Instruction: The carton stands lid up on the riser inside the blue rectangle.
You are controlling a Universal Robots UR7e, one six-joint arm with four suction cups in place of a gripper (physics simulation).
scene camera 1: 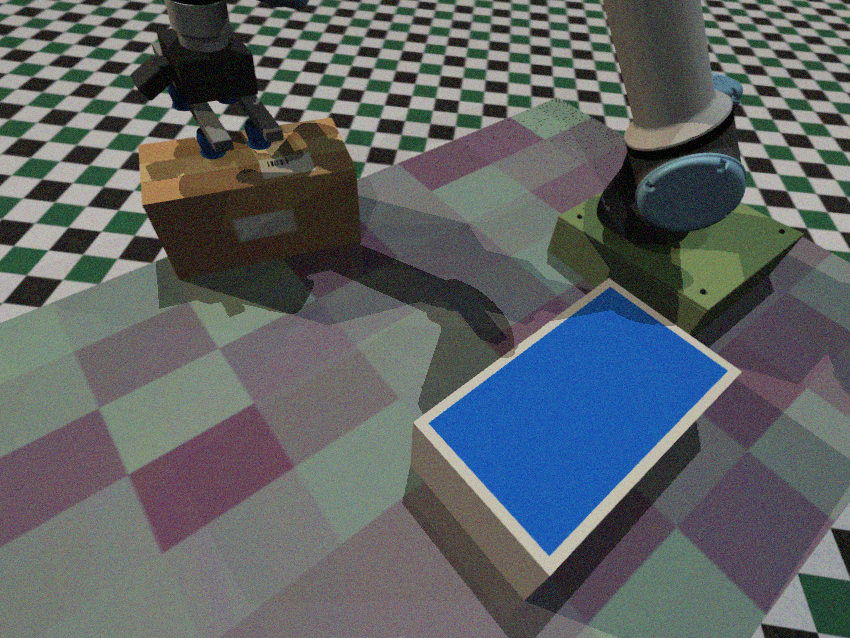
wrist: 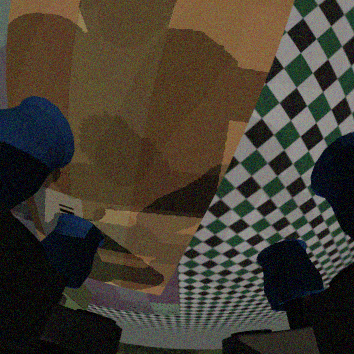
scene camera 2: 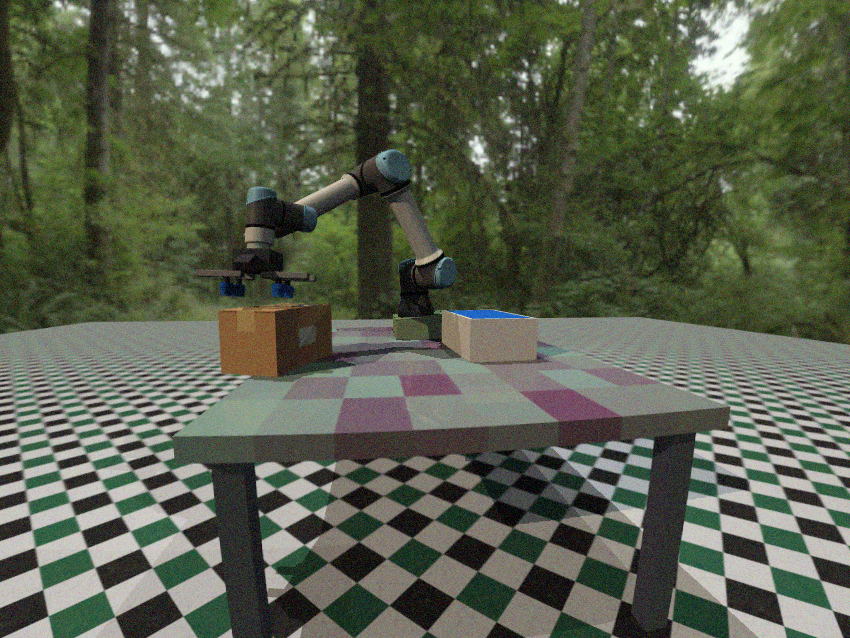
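The brown carton stands upright on the table at its left edge in the scene views, apart from the riser. Its taped top with a barcode label faces up. The pale riser stands on the table, with the blue rectangle on its top and no carton on it. My gripper has its suction cups above the carton, with a visible gap in scene camera 2. It is open and holds nothing. In the wrist view the right-hand cups overhang the floor beside the carton.
The patchwork table bears the carton, the riser and the arm's green base block. The base block is close behind the riser. The checkered floor lies beyond the table's edges.
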